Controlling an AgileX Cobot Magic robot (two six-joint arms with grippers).
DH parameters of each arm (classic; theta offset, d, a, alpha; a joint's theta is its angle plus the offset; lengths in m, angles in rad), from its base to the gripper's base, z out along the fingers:
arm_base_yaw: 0 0.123 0 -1.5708
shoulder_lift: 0.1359 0 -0.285 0
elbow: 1.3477 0 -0.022 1.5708
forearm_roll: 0 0.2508 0 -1.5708
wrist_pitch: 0 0 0.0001 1.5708
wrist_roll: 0 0.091 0 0
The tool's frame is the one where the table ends.
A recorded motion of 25 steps. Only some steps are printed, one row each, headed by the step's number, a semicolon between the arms.
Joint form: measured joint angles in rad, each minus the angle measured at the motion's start. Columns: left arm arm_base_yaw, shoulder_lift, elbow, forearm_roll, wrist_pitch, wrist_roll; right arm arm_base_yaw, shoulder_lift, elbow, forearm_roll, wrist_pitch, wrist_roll.
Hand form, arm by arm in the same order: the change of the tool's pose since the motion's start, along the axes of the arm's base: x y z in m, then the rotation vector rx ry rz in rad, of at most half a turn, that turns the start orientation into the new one. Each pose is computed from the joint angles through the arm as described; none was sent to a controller.
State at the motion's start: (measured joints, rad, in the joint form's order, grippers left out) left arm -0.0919 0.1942 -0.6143 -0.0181 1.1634 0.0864; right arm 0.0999 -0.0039 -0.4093 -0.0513 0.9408 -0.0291
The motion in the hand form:
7: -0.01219 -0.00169 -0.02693 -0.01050 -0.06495 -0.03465; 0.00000 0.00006 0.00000 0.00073 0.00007 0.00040
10: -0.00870 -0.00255 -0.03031 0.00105 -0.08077 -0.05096; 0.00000 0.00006 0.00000 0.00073 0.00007 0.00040
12: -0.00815 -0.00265 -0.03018 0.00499 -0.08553 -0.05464; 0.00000 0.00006 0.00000 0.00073 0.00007 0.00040
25: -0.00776 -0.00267 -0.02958 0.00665 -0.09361 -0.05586; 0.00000 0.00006 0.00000 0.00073 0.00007 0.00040
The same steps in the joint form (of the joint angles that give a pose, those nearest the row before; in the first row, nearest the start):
7: 0.0000 -0.1415 0.1067 -0.0342 -0.0298 0.0316; 0.0000 0.0000 0.0000 0.0008 0.0000 0.0000
10: 0.0000 -0.1427 0.1280 -0.0417 -0.0637 0.0564; 0.0000 0.0000 0.0000 0.0008 0.0000 0.0000
12: 0.0000 -0.1418 0.1293 -0.0425 -0.0700 0.0627; 0.0000 0.0000 0.0000 0.0008 0.0000 0.0000
25: 0.0000 -0.1418 0.1292 -0.0426 -0.0778 0.0657; 0.0000 0.0000 0.0000 0.0008 0.0000 0.0000

